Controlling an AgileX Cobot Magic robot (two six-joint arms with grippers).
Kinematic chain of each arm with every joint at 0, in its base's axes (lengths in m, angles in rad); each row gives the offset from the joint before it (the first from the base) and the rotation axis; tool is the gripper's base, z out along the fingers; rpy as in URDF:
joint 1: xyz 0 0 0.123 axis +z
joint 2: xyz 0 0 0 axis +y
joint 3: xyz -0.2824 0 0.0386 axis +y
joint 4: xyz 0.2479 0 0.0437 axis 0.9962 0 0.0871
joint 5: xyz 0 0 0 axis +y
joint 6: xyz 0.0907 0 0.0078 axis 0.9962 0 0.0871
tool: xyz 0 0 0 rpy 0 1.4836 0
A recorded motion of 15 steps. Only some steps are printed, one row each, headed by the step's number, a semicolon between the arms.
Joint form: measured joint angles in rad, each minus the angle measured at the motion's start. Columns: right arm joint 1, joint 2, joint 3, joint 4, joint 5, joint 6; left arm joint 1, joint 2, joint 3, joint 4, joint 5, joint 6.
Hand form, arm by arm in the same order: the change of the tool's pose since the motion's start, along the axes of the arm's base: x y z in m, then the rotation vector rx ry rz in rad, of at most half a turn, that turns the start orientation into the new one. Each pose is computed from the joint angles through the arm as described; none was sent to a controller.
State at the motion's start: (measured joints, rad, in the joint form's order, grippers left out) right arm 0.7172 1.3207 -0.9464 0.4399 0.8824 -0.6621; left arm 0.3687 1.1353 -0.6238 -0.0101 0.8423 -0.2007
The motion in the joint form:
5: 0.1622 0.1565 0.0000 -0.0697 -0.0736 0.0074; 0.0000 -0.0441 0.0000 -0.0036 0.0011 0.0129
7: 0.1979 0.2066 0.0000 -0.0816 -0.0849 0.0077; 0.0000 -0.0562 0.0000 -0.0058 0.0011 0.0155
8: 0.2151 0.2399 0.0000 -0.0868 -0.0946 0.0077; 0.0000 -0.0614 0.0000 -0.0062 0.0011 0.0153
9: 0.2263 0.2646 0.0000 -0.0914 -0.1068 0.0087; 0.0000 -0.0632 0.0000 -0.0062 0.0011 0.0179
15: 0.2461 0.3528 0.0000 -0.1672 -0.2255 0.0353; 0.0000 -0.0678 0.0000 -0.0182 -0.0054 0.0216
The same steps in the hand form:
5: -0.0109 0.0416 -0.0413 -0.1160 0.0114 0.1533; -0.0044 -0.0019 0.0078 0.0163 -0.0399 -0.0108
7: -0.0146 0.0515 -0.0554 -0.1537 0.0273 0.1912; -0.0056 -0.0026 0.0100 0.0196 -0.0516 -0.0124
8: -0.0159 0.0570 -0.0648 -0.1760 0.0378 0.2084; -0.0061 -0.0028 0.0109 0.0211 -0.0566 -0.0121
9: -0.0164 0.0609 -0.0718 -0.1901 0.0418 0.2175; -0.0063 -0.0029 0.0112 0.0226 -0.0580 -0.0145
15: -0.0068 0.0730 -0.0970 -0.2259 -0.0284 0.2171; -0.0060 -0.0036 0.0122 0.0176 -0.0720 -0.0133

